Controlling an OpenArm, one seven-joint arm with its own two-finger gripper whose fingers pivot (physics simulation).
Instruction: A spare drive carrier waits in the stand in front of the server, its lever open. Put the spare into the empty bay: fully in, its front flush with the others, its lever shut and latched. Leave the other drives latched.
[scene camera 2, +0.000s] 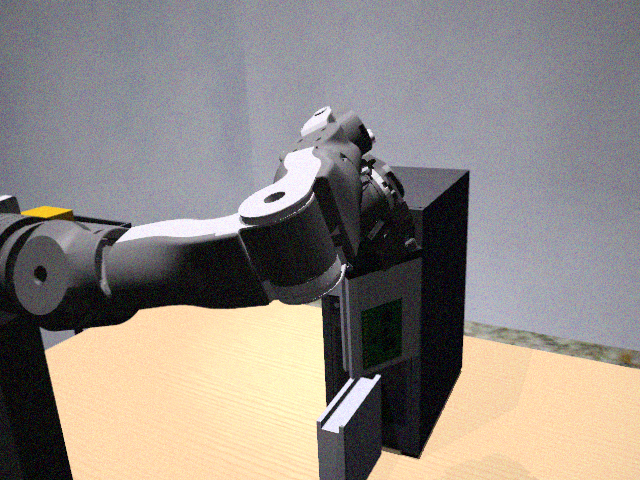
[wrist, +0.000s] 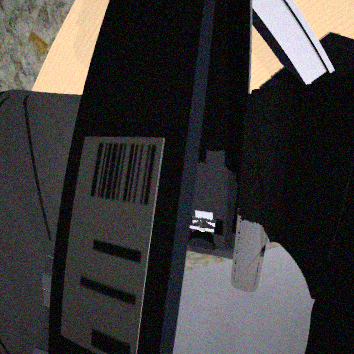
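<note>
The spare drive carrier (scene camera 2: 382, 281) (wrist: 115, 220) is in my gripper (scene camera 2: 383, 253) (wrist: 197, 186), which is shut on it. In the scene view the carrier stands nearly upright before the server (scene camera 2: 445, 310), above and behind the stand, its green board side showing. In the wrist view its barcode label side faces the camera and hides the left finger. The stand (scene camera 2: 361, 444) (wrist: 295, 42) is a grey slotted block in front of the server, with no carrier in it. The arm and carrier hide the bays, and I cannot tell the lever's position or whether the carrier's edge touches the server.
The arm reaches across from the left, its wrist close to the server's upper front. A yellow block (scene camera 2: 47, 212) shows behind the arm's base. The wooden table (scene camera 2: 206, 382) lies under the server and stand, with a grey wall behind.
</note>
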